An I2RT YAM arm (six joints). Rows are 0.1 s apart.
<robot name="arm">
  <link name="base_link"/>
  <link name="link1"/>
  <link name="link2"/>
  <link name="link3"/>
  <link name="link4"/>
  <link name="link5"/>
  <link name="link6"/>
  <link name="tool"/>
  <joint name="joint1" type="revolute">
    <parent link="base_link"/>
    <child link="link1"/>
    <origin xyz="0 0 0.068"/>
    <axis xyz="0 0 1"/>
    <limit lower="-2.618" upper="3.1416"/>
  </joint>
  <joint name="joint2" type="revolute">
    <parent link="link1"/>
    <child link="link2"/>
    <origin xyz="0.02 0.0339 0.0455" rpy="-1.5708 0 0"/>
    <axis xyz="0 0 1"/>
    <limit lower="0" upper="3.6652"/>
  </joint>
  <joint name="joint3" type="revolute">
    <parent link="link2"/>
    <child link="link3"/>
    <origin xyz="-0.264 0 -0.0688" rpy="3.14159 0 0"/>
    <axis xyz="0 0 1"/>
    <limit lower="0" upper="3.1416"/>
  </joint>
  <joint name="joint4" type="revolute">
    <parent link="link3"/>
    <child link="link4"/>
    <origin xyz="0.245 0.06 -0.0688"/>
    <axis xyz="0 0 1"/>
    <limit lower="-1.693" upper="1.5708"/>
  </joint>
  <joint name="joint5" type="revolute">
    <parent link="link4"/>
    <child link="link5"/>
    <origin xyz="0.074 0.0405 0.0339" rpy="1.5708 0 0"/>
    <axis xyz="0 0 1"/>
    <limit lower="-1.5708" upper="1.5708"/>
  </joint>
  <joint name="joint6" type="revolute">
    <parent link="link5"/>
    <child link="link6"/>
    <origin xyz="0.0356 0 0.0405" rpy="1.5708 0 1.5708"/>
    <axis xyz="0 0 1"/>
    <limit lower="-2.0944" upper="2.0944"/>
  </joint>
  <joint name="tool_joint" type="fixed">
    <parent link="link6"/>
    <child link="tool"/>
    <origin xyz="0 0 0" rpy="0 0 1.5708"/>
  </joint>
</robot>
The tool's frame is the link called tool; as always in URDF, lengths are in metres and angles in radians.
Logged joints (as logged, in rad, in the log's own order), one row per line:
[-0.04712 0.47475 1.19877 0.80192 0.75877 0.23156]
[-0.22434 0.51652 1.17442 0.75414 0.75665 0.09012]
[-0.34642 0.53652 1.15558 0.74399 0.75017 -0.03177]
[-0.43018 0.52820 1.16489 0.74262 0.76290 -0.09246]
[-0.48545 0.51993 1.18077 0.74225 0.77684 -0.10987]
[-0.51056 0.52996 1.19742 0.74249 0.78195 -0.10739]
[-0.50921 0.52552 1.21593 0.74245 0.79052 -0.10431]
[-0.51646 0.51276 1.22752 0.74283 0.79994 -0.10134]
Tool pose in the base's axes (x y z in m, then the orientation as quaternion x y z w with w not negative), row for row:
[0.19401 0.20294 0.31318 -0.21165 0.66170 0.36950 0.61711]
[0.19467 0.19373 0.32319 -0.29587 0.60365 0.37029 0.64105]
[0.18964 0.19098 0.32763 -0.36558 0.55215 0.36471 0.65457]
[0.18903 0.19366 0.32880 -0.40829 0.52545 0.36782 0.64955]
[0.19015 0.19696 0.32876 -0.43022 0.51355 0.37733 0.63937]
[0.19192 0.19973 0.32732 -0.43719 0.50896 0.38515 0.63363]
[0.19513 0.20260 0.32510 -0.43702 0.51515 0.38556 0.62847]
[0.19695 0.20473 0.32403 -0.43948 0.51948 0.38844 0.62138]
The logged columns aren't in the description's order. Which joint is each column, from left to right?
Columns, left to right: joint5, joint4, joint2, joint1, joint3, joint6.
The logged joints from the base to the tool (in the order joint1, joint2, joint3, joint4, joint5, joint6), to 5 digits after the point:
[0.80192 1.19877 0.75877 0.47475 -0.04712 0.23156]
[0.75414 1.17442 0.75665 0.51652 -0.22434 0.09012]
[0.74399 1.15558 0.75017 0.53652 -0.34642 -0.03177]
[0.74262 1.16489 0.76290 0.52820 -0.43018 -0.09246]
[0.74225 1.18077 0.77684 0.51993 -0.48545 -0.10987]
[0.74249 1.19742 0.78195 0.52996 -0.51056 -0.10739]
[0.74245 1.21593 0.79052 0.52552 -0.50921 -0.10431]
[0.74283 1.22752 0.79994 0.51276 -0.51646 -0.10134]

